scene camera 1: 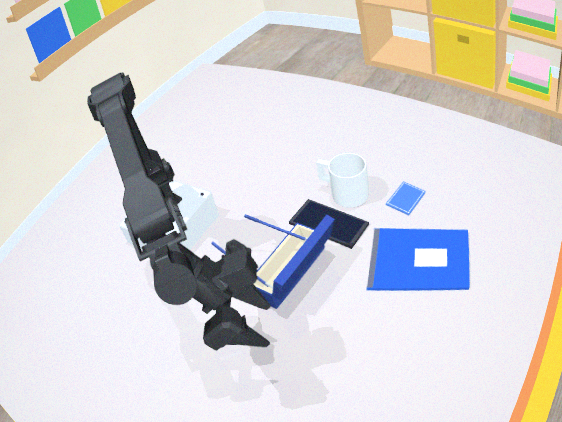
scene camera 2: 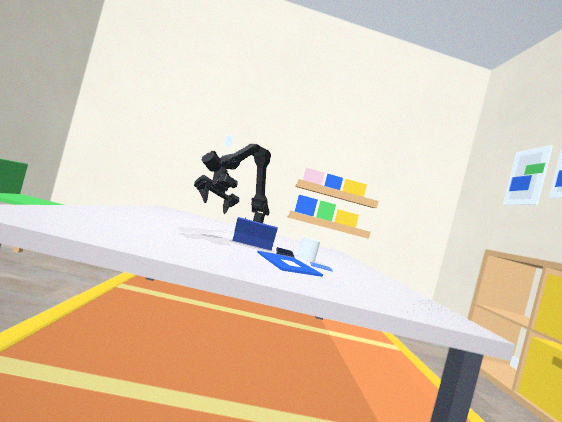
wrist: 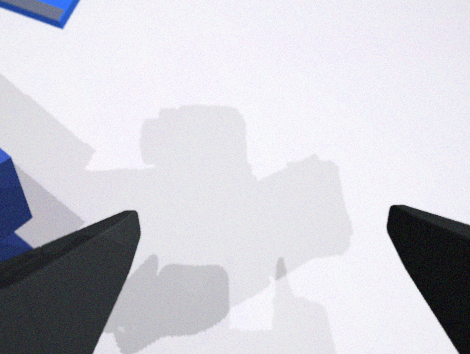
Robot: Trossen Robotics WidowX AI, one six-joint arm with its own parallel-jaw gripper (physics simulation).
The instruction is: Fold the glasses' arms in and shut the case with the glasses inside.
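Places are measured from the arm's base along level axes (x left, y ahead, z down), in centimetres.
Pixels of known places: gripper, fingertip midpoint: (scene camera 1: 268, 326) (scene camera 2: 215, 208) (wrist: 262, 219).
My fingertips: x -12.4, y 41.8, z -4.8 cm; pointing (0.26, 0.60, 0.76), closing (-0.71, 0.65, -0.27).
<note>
Behind a point stands the place of what it marks.
The dark blue case (scene camera 1: 306, 252) @(x 3.6, y 36.5, z -3.2 cm) (scene camera 2: 255, 233) @(x 4.2, y 35.6, z 1.1 cm) (wrist: 12, 205) @(x -4.3, y 35.9, z -0.1 cm) stands open on the table, its lid upright and its cream lining showing in the first scene view. The thin blue glasses (scene camera 1: 267, 224) @(x 6.7, y 24.5, z -0.7 cm) lie in the case, with both arms unfolded and sticking out past its side toward the robot's base. The robot partly hides one arm. My gripper (scene camera 1: 269, 325) @(x -12.4, y 41.8, z -4.8 cm) (scene camera 2: 215, 207) @(x -12.4, y 41.8, z -4.8 cm) (wrist: 262, 219) @(x -12.4, y 41.8, z -4.8 cm) is wide open and empty, above the table. In the wrist view the case's end shows at the left edge, beside the left finger.
A black phone (scene camera 1: 345, 227) @(x 18.0, y 33.8, z 5.7 cm) (scene camera 2: 285, 251) @(x 17.8, y 30.1, z 5.7 cm) lies behind the case. A white mug (scene camera 1: 348, 182) @(x 23.6, y 31.4, z -0.9 cm) (scene camera 2: 308, 250) @(x 26.7, y 33.1, z 2.4 cm), a small blue card (scene camera 1: 406, 198) @(x 31.8, y 40.7, z 6.0 cm) (scene camera 2: 321, 267) @(x 31.8, y 43.4, z 6.1 cm) and a blue book (scene camera 1: 395, 260) @(x 15.9, y 47.4, z 5.7 cm) (scene camera 2: 280, 261) @(x 16.6, y 55.5, z 5.7 cm) (wrist: 67, 10) @(x 8.3, y 47.2, z 5.8 cm) are also on the table. The robot's white base (scene camera 1: 202, 215) @(x 3.4, y 8.3, z 2.4 cm) is left of the case.
</note>
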